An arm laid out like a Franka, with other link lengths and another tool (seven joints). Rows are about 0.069 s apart.
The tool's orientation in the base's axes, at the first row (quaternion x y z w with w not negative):
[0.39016, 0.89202, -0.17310, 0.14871]
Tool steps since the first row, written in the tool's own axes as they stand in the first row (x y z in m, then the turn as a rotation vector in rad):
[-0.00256, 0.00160, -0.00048, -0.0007, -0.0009, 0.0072]
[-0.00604, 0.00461, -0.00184, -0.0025, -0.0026, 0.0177]
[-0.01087, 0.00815, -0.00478, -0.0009, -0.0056, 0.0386]
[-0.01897, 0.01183, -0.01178, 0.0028, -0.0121, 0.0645]
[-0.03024, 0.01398, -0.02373, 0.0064, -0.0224, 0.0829]
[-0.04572, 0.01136, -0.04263, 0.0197, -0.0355, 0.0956]
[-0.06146, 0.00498, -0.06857, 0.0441, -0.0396, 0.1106]
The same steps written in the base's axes. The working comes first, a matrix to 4 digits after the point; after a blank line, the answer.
The tool's axes in the first row as the columns of a matrix, in the base's axes (used below as rounded here):
[-0.6513, 0.7475, 0.1302]
[0.6446, 0.6356, -0.4249]
[-0.4004, -0.1928, -0.8958]

[0.00280, -0.00043, 0.00115, 0.0007, -0.0041, -0.0060]
[0.00714, -0.00018, 0.00318, 0.0020, -0.0108, -0.0144]
[0.01255, 0.00020, 0.00706, 0.0014, -0.0205, -0.0331]
[0.01966, 0.00030, 0.01587, -0.0025, -0.0333, -0.0566]
[0.02706, -0.00052, 0.03067, -0.0101, -0.0453, -0.0725]
[0.03272, -0.00414, 0.05430, -0.0269, -0.0505, -0.0867]
[0.03482, -0.00732, 0.08507, -0.0439, -0.0437, -0.1091]

